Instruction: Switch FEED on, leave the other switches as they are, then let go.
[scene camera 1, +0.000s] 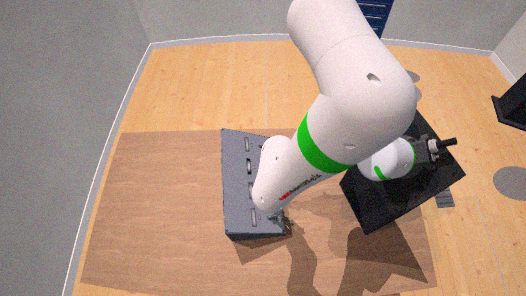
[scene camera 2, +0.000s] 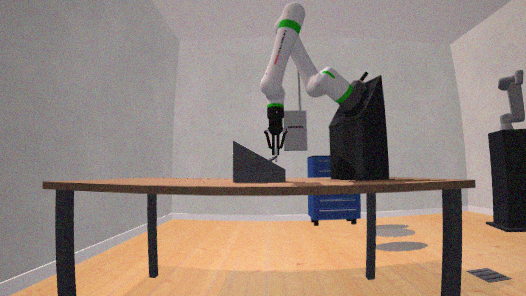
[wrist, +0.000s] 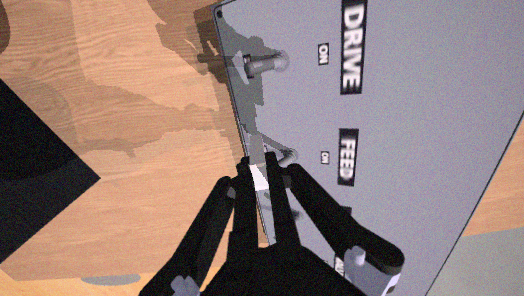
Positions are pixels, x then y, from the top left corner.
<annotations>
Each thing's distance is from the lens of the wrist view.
my gripper (wrist: 257, 145): 23 cm
grey sloped switch panel (wrist: 403, 119): 22 cm
</annotations>
